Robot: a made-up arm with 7 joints.
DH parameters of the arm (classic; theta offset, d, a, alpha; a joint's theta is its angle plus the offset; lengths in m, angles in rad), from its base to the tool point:
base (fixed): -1.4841 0 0.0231 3.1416
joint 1: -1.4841 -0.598 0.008 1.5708
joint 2: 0 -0.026 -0.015 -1.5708
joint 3: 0 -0.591 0.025 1.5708
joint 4: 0 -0.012 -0.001 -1.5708
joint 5: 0 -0.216 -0.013 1.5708
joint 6: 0 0.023 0.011 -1.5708
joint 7: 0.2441 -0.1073 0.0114 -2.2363
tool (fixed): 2.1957 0.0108 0 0
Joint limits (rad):
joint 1: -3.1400..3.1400
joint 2: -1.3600..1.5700
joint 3: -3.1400..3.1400
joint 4: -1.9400..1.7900
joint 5: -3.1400..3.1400
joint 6: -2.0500..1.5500
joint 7: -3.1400..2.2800
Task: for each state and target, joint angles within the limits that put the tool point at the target. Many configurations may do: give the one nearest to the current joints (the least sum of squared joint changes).
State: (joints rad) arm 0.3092 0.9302 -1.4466 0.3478 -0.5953 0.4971 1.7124
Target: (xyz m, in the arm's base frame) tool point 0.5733 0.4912 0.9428
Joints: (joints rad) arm -0.4293 1.1247 -1.3988 0.7175 -0.5458 0.5935 1.6976
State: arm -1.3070 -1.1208 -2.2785 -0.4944 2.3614 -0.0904 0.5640
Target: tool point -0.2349 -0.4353 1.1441
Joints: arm -0.7748 -1.0717 -2.6446 -1.2683 2.4056 0.2718 0.5241
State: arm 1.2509 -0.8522 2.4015 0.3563 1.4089 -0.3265 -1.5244
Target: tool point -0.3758 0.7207 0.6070
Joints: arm 1.3574 -1.2415 2.5287 0.9046 1.4603 -0.2750 -1.5401
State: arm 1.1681 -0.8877 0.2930 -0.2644 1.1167 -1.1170 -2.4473
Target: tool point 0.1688 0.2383 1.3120
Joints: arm 1.6435 -0.2652 0.5398 -0.6425 1.0102 -1.4418 -2.4862
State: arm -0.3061 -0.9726 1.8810 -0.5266 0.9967 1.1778 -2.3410
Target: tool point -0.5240 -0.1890 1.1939
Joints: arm -0.4037 -0.6615 1.9082 -0.7060 1.0484 1.4127 -2.3127
